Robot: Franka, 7 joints.
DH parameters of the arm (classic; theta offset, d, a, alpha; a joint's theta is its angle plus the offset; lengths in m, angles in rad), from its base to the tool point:
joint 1: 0 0.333 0 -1.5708
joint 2: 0 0 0 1.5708
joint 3: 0 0.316 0.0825 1.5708
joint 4: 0 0 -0.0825 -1.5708
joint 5: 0 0.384 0 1.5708
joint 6: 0 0 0.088 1.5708
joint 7: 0 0.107 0 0
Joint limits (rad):
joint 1: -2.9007..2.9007
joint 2: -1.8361..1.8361
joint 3: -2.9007..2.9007
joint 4: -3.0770..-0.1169
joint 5: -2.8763..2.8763
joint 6: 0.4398..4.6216
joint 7: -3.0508..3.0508
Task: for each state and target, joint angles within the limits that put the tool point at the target. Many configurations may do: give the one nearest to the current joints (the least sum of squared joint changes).
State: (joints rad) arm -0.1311 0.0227 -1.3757 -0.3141 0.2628 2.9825 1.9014
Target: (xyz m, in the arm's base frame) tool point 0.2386 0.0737 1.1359
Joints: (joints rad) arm 0.3510 0.3110 -1.3872 -0.1190 0.2044 2.8360 1.9014
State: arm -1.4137 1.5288 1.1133 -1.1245 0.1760 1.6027 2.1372
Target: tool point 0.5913 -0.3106 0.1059
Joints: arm -1.2994 1.5837 1.1102 -1.2152 0.1722 1.5859 2.1372
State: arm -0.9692 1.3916 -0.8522 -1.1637 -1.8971 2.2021 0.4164
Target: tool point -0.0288 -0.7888 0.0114
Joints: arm -1.3002 1.7353 -0.8300 -0.6099 -1.9821 2.3124 0.4164
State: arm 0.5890 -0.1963 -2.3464 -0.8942 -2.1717 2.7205 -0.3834
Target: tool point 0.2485 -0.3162 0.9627
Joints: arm 0.8670 0.4102 -2.4091 -1.1109 -2.2751 3.2543 -0.3834
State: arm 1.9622 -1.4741 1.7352 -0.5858 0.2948 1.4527 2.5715
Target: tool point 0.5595 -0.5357 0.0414
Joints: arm 2.6134 -1.8286 1.8952 -0.2624 0.3776 1.8814 2.5715
